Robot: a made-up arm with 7 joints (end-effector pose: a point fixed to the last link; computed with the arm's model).
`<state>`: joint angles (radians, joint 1 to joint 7).
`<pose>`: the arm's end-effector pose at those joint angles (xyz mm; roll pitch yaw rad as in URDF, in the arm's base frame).
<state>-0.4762 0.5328 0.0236 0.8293 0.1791 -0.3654 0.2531</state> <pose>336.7 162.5 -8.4 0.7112 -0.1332 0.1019</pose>
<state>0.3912 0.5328 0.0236 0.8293 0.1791 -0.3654 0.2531</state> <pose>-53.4 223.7 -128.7 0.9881 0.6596 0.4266</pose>
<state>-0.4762 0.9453 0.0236 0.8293 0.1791 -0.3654 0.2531</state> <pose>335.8 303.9 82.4 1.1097 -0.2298 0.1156</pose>
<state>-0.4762 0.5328 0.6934 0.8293 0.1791 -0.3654 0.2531</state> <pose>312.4 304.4 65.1 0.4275 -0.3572 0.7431</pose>
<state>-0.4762 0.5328 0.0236 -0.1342 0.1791 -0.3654 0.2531</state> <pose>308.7 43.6 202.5 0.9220 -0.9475 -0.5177</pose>
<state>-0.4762 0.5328 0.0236 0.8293 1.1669 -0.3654 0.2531</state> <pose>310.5 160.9 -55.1 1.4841 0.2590 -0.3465</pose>
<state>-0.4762 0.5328 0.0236 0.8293 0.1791 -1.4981 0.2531</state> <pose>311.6 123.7 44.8 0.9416 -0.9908 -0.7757</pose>
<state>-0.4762 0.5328 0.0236 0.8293 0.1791 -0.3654 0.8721</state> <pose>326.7 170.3 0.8 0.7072 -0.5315 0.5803</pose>
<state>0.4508 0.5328 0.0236 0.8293 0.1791 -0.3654 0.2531</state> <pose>-82.3 224.5 -124.4 1.0248 0.7096 0.4658</pose>
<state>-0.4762 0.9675 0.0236 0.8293 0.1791 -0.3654 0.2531</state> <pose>335.2 310.3 88.8 1.1314 -0.2350 0.1152</pose>
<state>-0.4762 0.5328 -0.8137 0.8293 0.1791 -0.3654 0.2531</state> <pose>227.5 32.2 -113.5 0.8049 0.2964 -0.6088</pose>
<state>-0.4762 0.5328 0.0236 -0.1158 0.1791 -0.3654 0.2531</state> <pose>311.4 45.6 199.0 0.9084 -0.9336 -0.4976</pose>
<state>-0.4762 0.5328 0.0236 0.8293 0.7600 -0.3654 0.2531</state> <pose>322.9 155.3 -36.8 1.1853 0.0563 -0.1987</pose>
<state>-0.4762 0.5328 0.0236 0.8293 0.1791 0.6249 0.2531</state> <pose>296.8 194.5 -44.1 1.1279 0.5252 0.8273</pose>
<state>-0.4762 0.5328 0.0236 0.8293 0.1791 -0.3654 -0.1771</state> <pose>338.7 154.3 -15.5 0.6047 0.1239 -0.2268</pose>
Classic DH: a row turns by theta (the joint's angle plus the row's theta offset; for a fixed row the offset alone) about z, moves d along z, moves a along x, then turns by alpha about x. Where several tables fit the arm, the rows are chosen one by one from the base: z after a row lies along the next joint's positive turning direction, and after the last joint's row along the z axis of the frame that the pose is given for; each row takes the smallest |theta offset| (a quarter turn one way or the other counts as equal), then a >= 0, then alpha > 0; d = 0 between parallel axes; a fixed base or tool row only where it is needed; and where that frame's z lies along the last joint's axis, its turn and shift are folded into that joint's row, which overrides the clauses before.
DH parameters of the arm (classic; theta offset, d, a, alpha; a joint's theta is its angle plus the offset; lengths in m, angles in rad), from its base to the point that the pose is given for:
base (fixed): -0.071 0.3161 -0.0073 -1.3004
joint 1: -1.3111 0.0508 -0.017 -1.5708
joint 2: 1.2915 0.0038 0.02 1.5708
joint 3: 1.5708 -0.2545 0.0259 -1.5708
joint 4: -1.5708 -0.015 0.0106 -1.5708
joint 5: 0 0.1958 0.027 1.5708
joint 6: 1.5708 -0.036 0.0429 1.5708
joint 7: 1.5708 0.0987 0.006 -0.2501
tool (fixed): -1.5706 -0.101 0 0

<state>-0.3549 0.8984 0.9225 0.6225 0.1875 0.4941 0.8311</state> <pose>212.4 429.8 198.0 0.6499 -0.4652 1.7713</pose>
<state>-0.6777 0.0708 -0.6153 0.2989 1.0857 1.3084 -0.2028</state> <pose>289.6 -116.9 50.4 1.4273 0.3649 0.2873</pose>
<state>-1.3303 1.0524 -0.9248 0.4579 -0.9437 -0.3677 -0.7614</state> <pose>438.9 52.3 298.6 0.5974 -0.1563 -1.2570</pose>
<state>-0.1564 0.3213 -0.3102 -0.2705 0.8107 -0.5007 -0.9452</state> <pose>192.1 -80.3 66.2 0.9794 0.4455 -1.5131</pose>
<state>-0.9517 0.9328 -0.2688 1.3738 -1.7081 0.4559 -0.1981</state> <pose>396.1 337.4 133.8 -0.8586 0.3607 0.4251</pose>
